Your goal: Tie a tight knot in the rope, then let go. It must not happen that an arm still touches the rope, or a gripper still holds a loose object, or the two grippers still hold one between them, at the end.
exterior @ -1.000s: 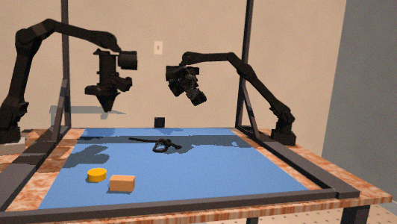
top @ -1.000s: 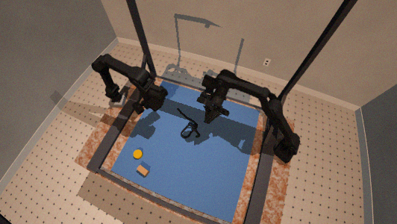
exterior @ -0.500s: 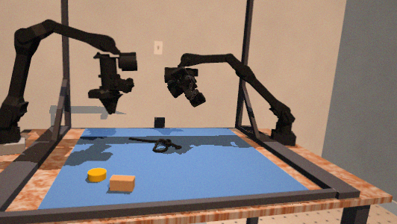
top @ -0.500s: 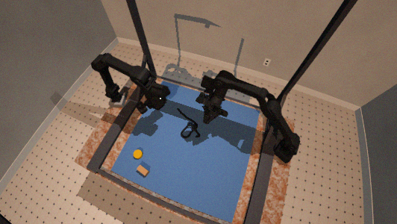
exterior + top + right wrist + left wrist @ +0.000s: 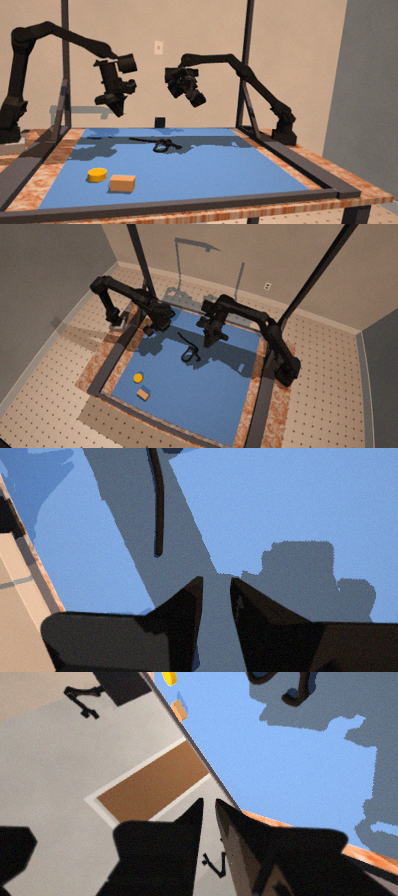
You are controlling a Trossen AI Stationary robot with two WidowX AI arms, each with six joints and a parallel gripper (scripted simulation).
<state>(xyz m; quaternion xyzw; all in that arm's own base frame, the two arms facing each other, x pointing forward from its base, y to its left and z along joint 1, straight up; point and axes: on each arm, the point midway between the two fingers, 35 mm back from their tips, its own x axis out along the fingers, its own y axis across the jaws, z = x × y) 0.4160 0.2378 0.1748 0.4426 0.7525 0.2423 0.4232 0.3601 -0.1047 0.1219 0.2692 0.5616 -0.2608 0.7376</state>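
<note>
Now: the blue mat 70 mm ahead of my left hand, 70 mm to the right of it and 220 mm below it. The rest, counted from my left hand: yellow disc (250 mm ahead, 320 mm to the right, 200 mm below); orange block (320 mm ahead, 250 mm to the right, 200 mm below).
</note>
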